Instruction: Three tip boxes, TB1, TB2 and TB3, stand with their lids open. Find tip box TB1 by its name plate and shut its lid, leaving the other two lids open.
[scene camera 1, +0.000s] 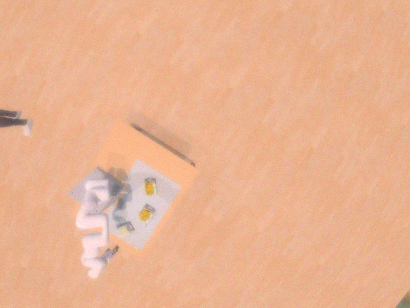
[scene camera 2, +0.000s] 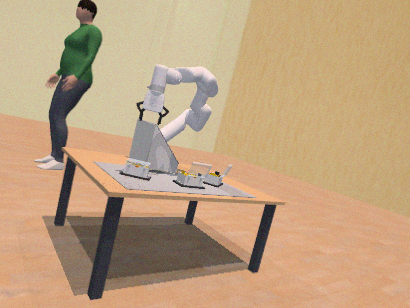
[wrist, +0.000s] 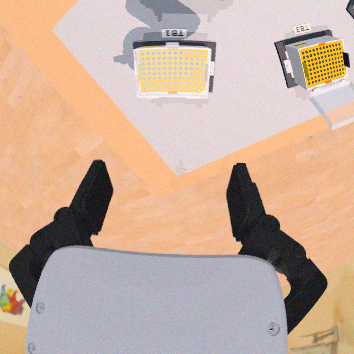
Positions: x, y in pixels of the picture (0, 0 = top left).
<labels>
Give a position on a tip box TB1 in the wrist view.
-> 155, 43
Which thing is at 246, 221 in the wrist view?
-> My gripper.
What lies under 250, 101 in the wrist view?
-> A grey mat.
</labels>
